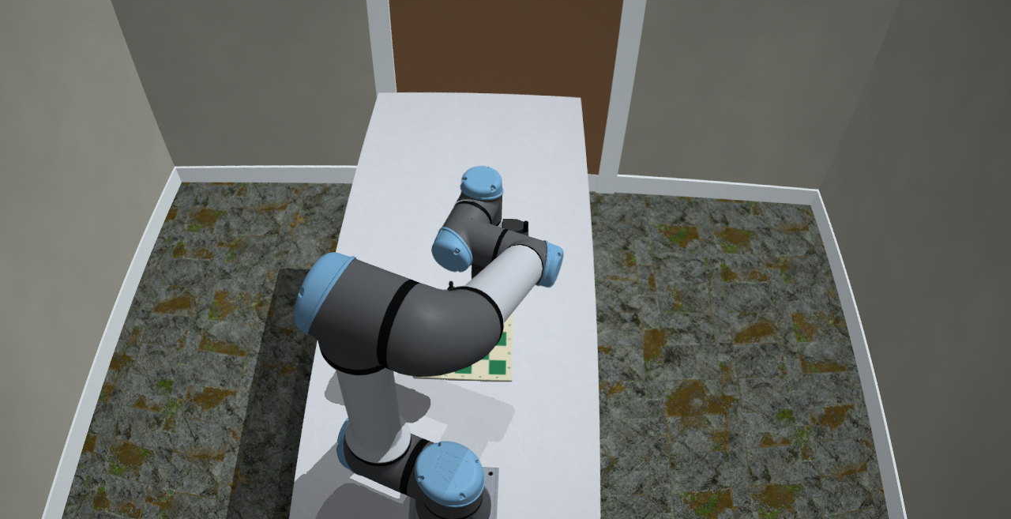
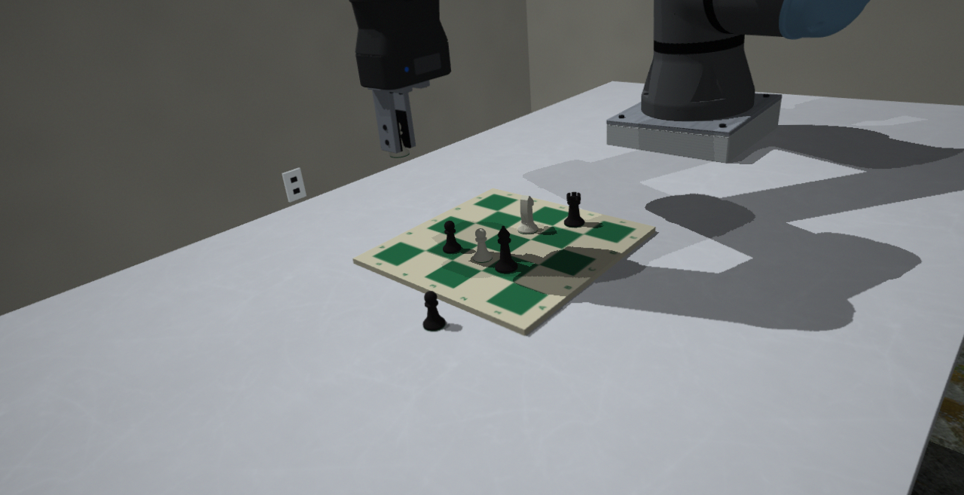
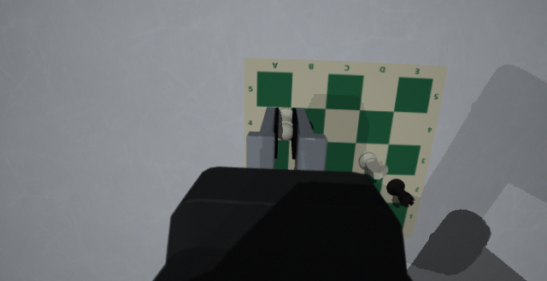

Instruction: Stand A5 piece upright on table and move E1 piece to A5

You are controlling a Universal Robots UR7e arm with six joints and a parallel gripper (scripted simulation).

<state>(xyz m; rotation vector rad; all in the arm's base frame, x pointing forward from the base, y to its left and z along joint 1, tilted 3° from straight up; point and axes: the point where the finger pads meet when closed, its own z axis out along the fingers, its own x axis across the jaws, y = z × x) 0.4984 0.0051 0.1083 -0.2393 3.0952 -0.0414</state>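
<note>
Right now my hand is 7 cm past the chessboard, 6 cm to the right of it and 13 cm above it. From my hand the other things lie so: white knight (11 cm behind, 5 cm to the left, 11 cm below).
</note>
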